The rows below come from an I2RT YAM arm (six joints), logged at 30 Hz.
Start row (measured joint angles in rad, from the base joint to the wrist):
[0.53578 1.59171 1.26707 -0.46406 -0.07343 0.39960]
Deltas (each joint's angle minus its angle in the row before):
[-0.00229 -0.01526 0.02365 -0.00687 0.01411 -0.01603]
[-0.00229 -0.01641 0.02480 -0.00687 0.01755 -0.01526]
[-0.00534 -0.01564 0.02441 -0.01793 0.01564 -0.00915]
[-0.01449 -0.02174 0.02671 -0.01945 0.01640 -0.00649]
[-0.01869 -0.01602 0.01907 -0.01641 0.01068 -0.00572]
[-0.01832 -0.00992 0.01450 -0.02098 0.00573 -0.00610]
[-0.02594 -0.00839 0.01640 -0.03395 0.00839 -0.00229]
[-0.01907 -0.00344 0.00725 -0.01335 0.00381 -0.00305]
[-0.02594 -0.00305 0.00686 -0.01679 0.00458 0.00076]
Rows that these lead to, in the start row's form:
[0.53349 1.57645 1.29072 -0.47093 -0.05932 0.38357]
[0.53120 1.56004 1.31552 -0.47780 -0.04177 0.36831]
[0.52586 1.54440 1.33993 -0.49573 -0.02613 0.35916]
[0.51137 1.52266 1.36664 -0.51518 -0.00973 0.35267]
[0.49268 1.50664 1.38571 -0.53159 0.00095 0.34695]
[0.47436 1.49672 1.40021 -0.55257 0.00668 0.34085]
[0.44842 1.48833 1.41661 -0.58652 0.01507 0.33856]
[0.42935 1.48489 1.42386 -0.59987 0.01888 0.33551]
[0.40341 1.48184 1.43072 -0.61666 0.02346 0.33627]

